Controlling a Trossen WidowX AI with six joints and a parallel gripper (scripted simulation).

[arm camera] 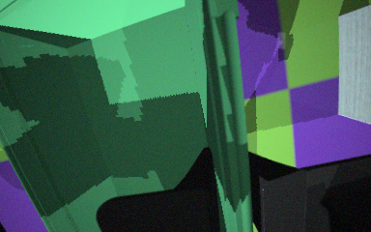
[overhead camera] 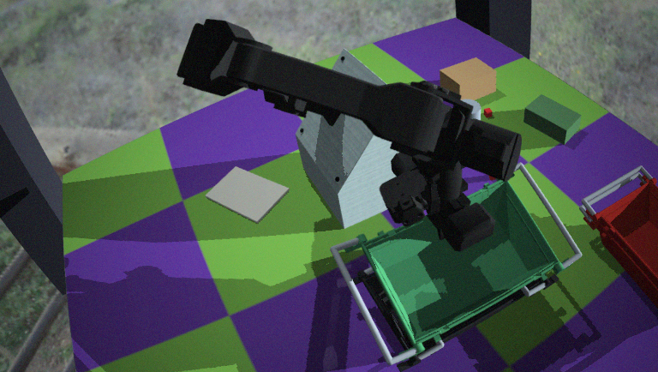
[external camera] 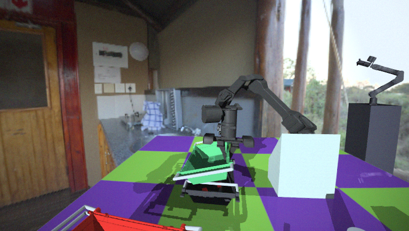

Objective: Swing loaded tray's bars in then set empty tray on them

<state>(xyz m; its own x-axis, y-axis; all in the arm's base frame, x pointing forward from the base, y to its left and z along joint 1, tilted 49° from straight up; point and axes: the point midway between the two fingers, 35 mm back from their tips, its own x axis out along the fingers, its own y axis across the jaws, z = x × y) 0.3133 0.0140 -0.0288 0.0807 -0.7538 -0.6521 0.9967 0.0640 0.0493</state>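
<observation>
Now: the green tray 70 mm ahead of my gripper tip and 20 mm above it. Round my gripper tip: dark green block: 210 mm behind, 450 mm to the left, 90 mm below; white sheet: 360 mm behind, 230 mm to the right, 110 mm below; grey cylinder: 290 mm behind, 250 mm to the left, 70 mm below.
</observation>
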